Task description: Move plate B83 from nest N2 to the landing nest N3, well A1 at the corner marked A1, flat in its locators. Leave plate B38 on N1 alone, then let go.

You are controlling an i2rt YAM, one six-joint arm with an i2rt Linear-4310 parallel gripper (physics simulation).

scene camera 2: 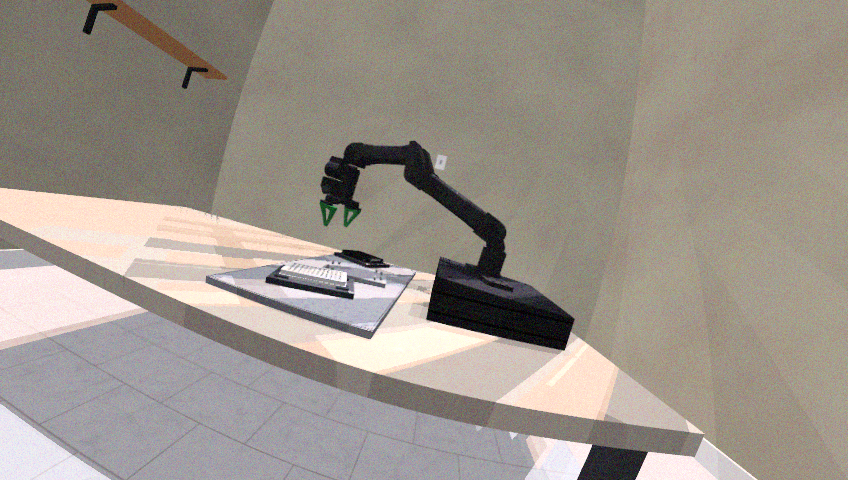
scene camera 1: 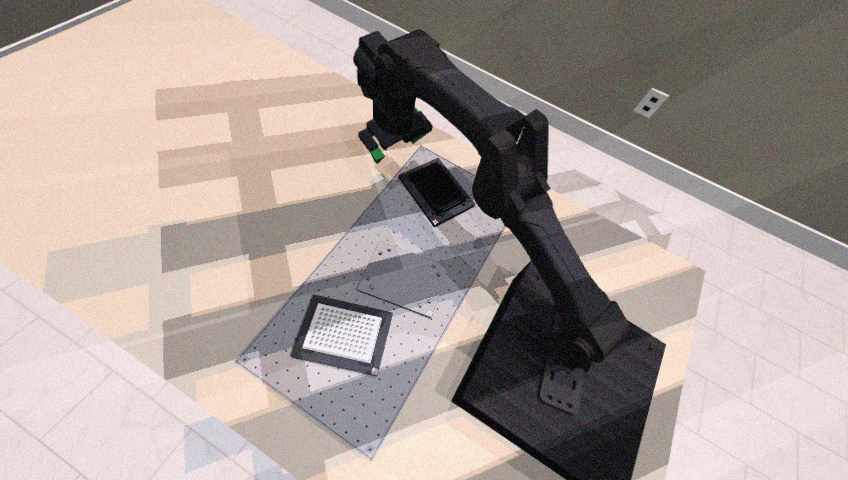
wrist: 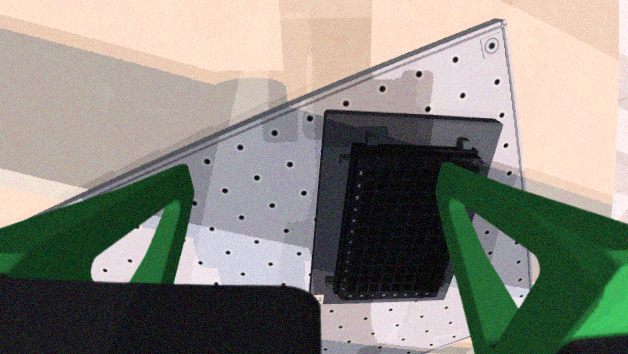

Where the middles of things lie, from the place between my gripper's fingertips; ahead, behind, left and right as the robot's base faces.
Scene:
The black well plate (scene camera 1: 436, 187) lies 110 mm behind my hand, 80 mm below it and 10 mm to the right of it. Also, from my hand: plate nest (scene camera 1: 393, 275) 240 mm to the left, 120 mm behind, 90 mm below; then white well plate (scene camera 1: 335, 331) 390 mm to the left, 80 mm below, 60 mm behind.

